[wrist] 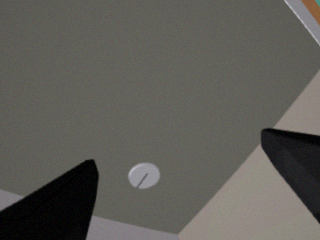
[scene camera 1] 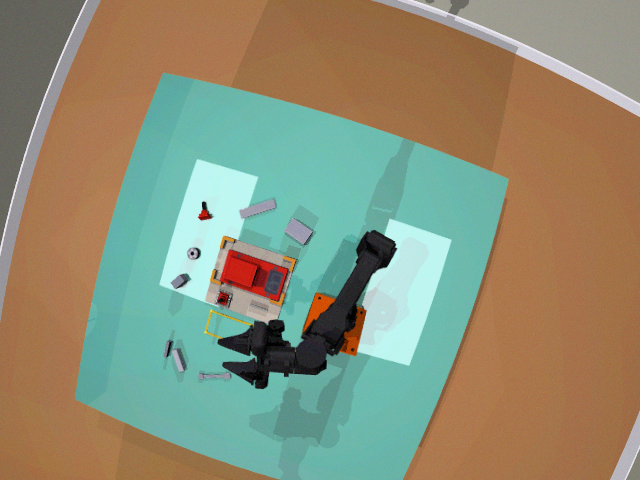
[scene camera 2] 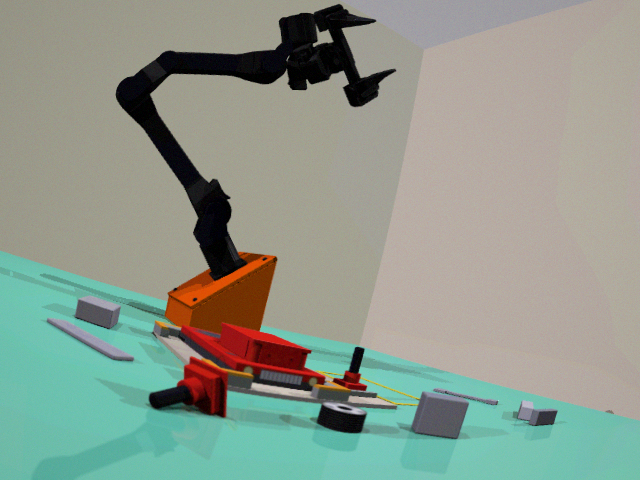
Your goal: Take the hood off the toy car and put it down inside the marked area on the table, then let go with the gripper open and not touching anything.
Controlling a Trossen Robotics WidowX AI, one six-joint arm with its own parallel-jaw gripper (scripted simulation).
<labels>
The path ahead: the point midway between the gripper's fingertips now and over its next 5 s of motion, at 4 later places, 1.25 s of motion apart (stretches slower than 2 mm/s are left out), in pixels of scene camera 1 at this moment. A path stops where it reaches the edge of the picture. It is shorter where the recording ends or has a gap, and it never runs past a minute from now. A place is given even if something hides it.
The gripper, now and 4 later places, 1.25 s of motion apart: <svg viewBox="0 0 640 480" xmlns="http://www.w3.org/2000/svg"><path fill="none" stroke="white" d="M220 353L227 275L236 272L238 272L240 272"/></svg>
</labels>
